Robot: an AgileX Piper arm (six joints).
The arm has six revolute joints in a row. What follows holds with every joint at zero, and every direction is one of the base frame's. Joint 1 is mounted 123 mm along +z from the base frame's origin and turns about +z. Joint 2 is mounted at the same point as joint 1 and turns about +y. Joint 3 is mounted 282.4 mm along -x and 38.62 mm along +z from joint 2 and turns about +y. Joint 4 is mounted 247.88 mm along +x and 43.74 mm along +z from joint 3 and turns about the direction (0.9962, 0, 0.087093). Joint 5 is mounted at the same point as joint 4 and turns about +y. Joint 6 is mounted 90.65 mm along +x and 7.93 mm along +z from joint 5 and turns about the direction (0.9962, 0, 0.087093). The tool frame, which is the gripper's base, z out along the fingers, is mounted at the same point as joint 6; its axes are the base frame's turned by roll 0, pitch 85 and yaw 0 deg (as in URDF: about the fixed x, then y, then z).
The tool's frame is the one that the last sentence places.
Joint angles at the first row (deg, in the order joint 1, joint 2, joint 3, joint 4, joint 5, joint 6):
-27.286 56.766 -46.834 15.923 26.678 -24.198
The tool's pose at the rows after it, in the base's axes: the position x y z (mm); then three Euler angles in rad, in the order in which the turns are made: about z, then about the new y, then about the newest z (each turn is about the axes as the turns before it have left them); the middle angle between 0 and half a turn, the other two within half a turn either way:
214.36 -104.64 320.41 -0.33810 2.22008 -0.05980
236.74 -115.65 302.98 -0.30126 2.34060 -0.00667
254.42 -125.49 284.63 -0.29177 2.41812 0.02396
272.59 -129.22 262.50 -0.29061 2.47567 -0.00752
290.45 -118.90 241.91 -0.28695 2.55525 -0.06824
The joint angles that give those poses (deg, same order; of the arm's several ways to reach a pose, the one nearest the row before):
-28.903 65.038 -50.498 15.799 28.972 -23.127
-28.904 72.156 -53.619 15.802 32.151 -22.018
-28.802 77.935 -55.447 14.914 32.580 -20.394
-27.344 83.346 -56.261 12.902 30.889 -19.998
-23.371 87.915 -57.223 7.421 31.119 -16.054

